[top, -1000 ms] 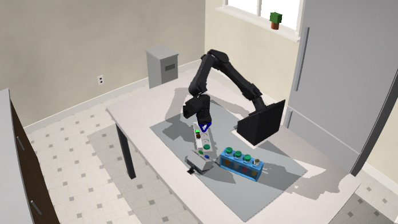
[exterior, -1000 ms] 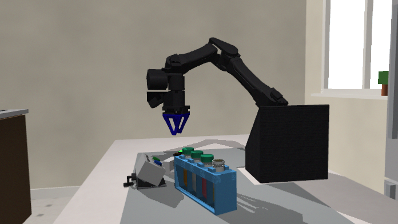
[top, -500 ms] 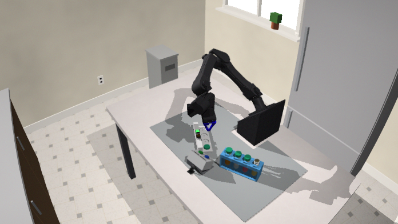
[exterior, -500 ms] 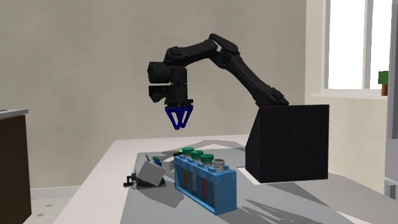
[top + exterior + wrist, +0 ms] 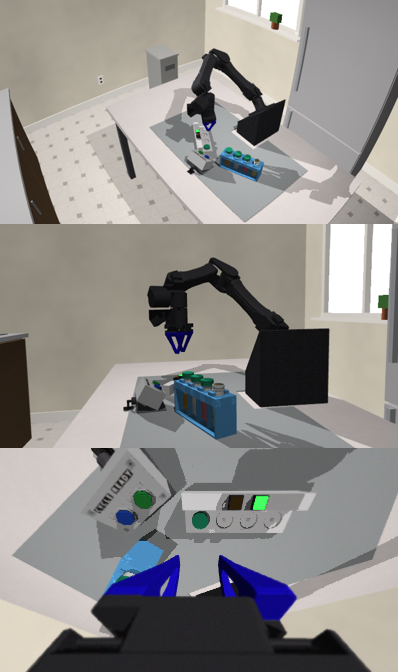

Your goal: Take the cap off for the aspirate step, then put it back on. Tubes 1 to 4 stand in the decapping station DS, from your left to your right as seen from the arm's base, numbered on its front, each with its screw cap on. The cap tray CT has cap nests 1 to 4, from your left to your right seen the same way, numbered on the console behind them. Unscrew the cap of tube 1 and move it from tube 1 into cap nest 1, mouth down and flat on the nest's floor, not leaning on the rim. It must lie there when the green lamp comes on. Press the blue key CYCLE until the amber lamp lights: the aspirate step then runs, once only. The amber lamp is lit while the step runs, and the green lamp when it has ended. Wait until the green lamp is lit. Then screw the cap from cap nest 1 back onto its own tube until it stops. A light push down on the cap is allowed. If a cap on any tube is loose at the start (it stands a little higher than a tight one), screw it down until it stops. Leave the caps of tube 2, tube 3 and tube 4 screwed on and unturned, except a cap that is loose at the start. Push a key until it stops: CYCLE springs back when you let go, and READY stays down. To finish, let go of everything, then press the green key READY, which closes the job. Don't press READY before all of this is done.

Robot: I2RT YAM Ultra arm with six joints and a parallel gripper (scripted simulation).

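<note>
Now: the green cap 15 cm below my hand. Round my hand: blue key: 8 cm ahead, 10 cm to the left, 10 cm below; green key: 8 cm ahead, 5 cm to the left, 10 cm below; grey key box: 10 cm ahead, 8 cm to the left, 11 cm below.
</note>
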